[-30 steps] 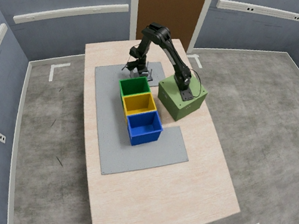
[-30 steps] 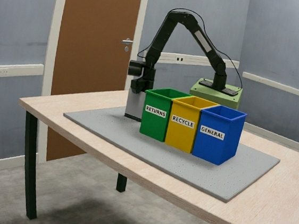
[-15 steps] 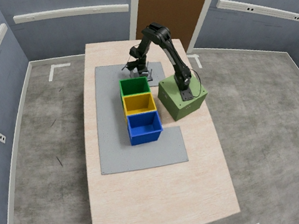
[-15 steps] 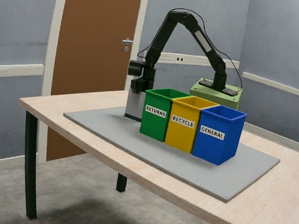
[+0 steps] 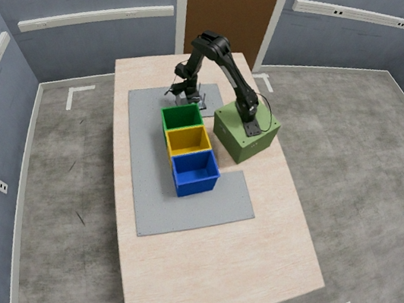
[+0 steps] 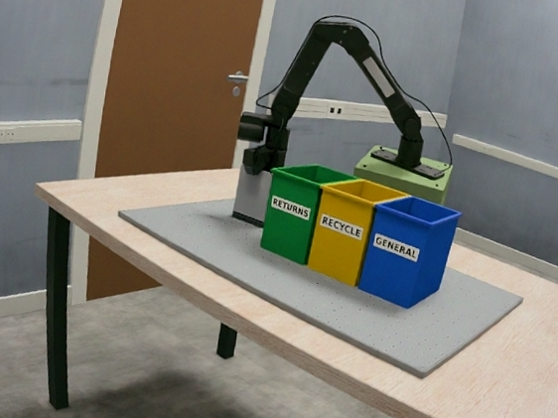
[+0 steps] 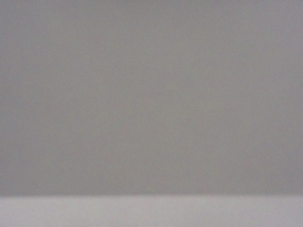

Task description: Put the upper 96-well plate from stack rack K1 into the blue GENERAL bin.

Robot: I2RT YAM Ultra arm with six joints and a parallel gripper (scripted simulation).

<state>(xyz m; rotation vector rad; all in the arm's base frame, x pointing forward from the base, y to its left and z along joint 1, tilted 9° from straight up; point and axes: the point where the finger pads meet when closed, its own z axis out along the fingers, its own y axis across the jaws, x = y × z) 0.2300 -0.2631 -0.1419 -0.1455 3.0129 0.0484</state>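
The clear 96-well plate lies 10 mm below my hand. From my hand the other things lie so: blue general bin 80 mm ahead, 460 mm to the left, 40 mm above; yellow recycle bin 90 mm ahead, 330 mm to the left, 40 mm above; green returns bin 90 mm ahead, 200 mm to the left, 40 mm above.
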